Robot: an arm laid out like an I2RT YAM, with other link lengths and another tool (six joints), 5 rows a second.
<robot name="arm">
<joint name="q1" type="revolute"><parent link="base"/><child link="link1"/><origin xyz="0.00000 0.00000 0.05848"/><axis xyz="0 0 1"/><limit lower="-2.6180" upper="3.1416"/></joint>
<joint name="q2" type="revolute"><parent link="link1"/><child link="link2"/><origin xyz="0.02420 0.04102 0.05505" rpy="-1.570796 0.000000 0.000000"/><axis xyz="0 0 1"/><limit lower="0.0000" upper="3.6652"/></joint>
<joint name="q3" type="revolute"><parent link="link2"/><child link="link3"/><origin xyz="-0.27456 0.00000 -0.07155" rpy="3.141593 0.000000 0.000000"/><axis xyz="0 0 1"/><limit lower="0.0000" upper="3.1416"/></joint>
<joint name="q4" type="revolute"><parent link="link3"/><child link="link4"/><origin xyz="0.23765 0.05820 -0.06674"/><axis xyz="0 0 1"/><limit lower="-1.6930" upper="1.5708"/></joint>
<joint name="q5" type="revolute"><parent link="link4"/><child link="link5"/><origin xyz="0.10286 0.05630 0.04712" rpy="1.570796 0.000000 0.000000"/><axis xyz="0 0 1"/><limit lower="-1.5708" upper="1.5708"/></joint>
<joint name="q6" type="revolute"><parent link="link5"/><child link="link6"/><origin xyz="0.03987 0.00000 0.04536" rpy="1.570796 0.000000 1.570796"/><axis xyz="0 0 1"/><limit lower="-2.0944" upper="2.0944"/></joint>
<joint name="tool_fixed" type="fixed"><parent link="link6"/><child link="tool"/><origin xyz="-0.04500 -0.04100 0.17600" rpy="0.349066 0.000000 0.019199"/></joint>
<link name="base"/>
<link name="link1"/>
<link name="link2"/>
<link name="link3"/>
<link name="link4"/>
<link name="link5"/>
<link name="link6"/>
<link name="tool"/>
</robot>
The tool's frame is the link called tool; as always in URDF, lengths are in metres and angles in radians.
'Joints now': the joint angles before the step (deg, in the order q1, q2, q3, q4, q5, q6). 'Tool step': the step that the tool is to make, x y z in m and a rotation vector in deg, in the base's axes. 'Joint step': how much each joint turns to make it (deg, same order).
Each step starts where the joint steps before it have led.
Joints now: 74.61, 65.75, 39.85, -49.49, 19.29, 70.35
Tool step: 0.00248, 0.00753, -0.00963, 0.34, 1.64, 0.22
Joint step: -1.75, 2.38, -0.39, 3.12, -2.12, -1.55
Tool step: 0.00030, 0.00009, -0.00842, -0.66, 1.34, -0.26
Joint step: -0.92, 1.70, -0.08, 0.85, -1.21, -0.38
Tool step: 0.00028, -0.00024, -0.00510, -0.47, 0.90, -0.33
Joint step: -0.57, 1.17, 0.12, 0.33, -0.74, -0.07
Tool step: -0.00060, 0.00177, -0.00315, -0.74, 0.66, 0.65
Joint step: -0.35, 1.23, 0.62, -0.06, -0.60, -0.92
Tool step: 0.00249, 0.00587, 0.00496, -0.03, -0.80, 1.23
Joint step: -0.04, 0.47, 1.09, -0.01, 0.46, -1.46
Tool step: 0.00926, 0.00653, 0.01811, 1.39, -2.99, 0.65
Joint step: -0.09, -1.47, 1.24, -0.04, 2.11, -1.37
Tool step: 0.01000, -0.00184, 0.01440, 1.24, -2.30, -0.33
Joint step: -1.11, -2.20, 0.19, -0.04, 1.44, -1.33
